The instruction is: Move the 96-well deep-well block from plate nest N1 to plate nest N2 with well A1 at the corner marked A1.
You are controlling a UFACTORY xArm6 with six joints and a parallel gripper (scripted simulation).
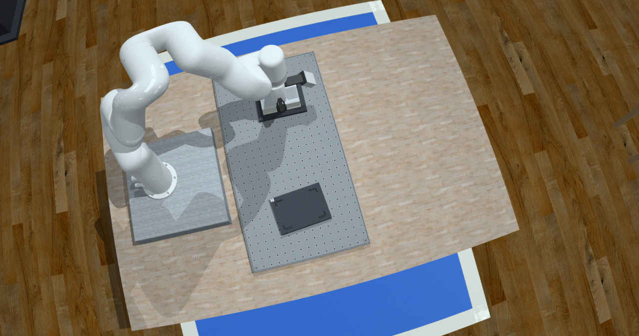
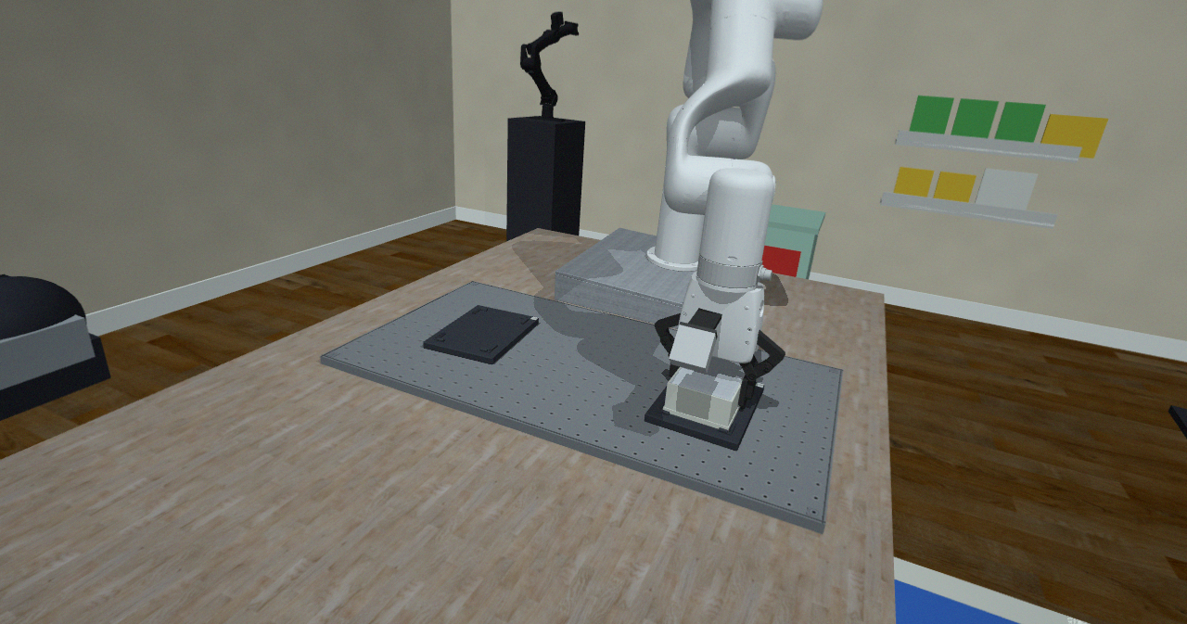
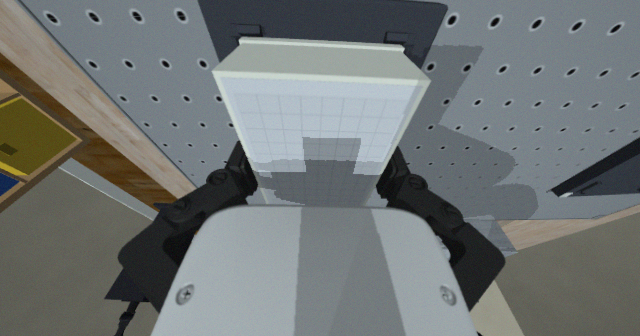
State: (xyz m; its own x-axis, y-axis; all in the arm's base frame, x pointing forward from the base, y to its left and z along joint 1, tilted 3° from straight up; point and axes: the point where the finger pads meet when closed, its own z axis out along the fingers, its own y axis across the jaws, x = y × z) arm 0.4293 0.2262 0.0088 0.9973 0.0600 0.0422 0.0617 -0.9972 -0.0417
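My gripper is now right at the white 96-well deep-well block. Also, from my hand: dark plate nest N2: 30 mm below; dark plate nest N1: 10 mm ahead, 380 mm to the right, 30 mm below.
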